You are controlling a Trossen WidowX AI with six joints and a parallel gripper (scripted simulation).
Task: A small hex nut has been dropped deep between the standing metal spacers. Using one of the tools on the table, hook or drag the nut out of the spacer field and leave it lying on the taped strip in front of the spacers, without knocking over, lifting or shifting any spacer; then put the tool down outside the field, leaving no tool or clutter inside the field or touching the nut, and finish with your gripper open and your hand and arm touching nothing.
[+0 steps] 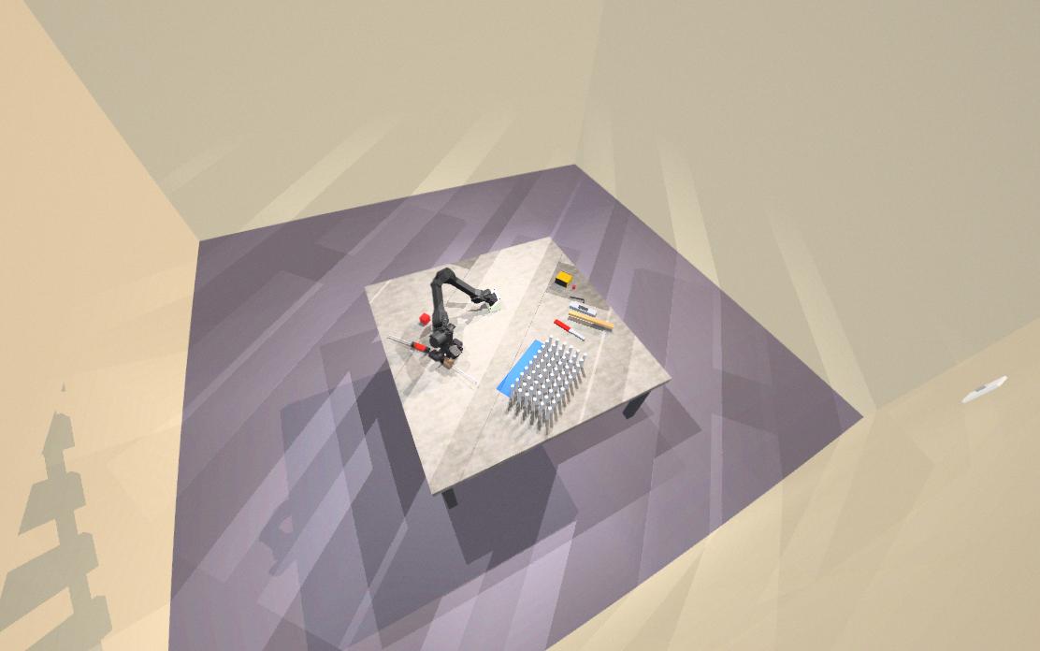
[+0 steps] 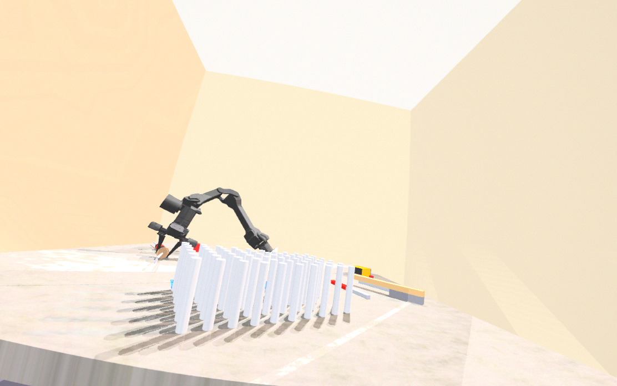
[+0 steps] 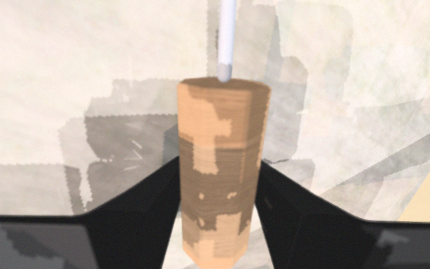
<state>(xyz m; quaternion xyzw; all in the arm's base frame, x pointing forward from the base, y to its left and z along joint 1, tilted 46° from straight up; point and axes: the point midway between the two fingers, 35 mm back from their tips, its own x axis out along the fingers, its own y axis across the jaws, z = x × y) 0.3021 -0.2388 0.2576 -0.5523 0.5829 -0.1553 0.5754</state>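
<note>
Right now my gripper tip is 90 mm short of the tool with pale metal rod, 60 mm to the right of it and 20 mm below it. Round my gripper tip: red-handled tool 10 mm ahead, 720 mm to the left, 10 mm below; blue taped strip 150 mm ahead, 380 mm to the left, 10 mm below; red block 310 mm behind, 40 mm to the right, 10 mm above.
</note>
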